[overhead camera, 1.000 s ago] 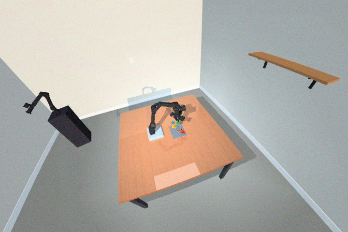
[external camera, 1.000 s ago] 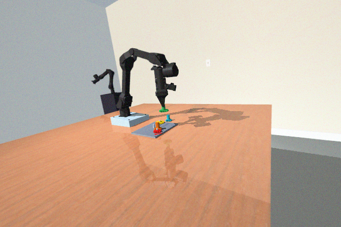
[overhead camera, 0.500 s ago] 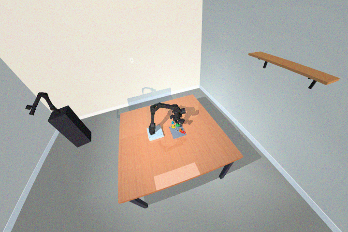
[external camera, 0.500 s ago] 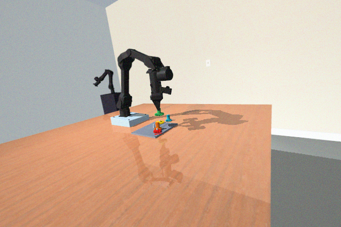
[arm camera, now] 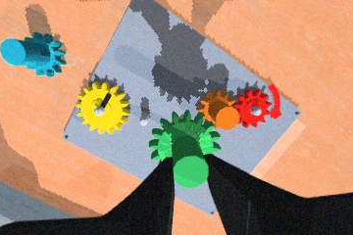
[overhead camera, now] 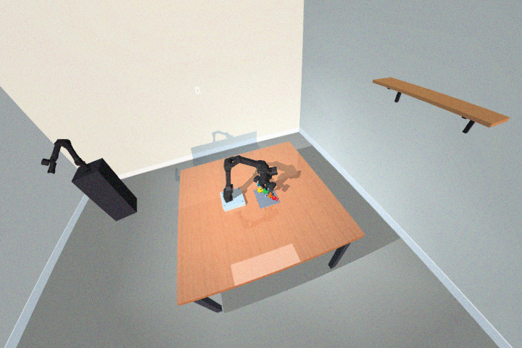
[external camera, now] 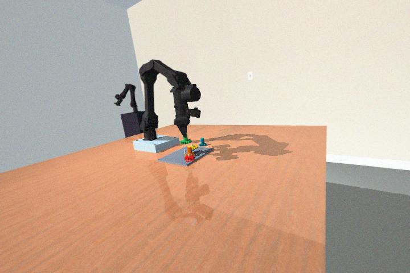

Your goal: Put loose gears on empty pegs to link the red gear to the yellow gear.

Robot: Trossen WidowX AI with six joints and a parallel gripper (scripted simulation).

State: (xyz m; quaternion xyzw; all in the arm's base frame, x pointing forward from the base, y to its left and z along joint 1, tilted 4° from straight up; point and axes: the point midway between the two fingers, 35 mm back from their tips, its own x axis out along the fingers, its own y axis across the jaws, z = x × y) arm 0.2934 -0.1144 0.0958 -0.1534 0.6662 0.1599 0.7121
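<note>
The orange gear lies 30 mm ahead of my gripper tip, 30 mm to the right of it and 70 mm below it. The rest, counted from my gripper tip: red gear: 40 mm ahead, 60 mm to the right, 70 mm below; then yellow gear: 10 mm behind, 80 mm to the left, 70 mm below; then green gear: 10 mm below.
</note>
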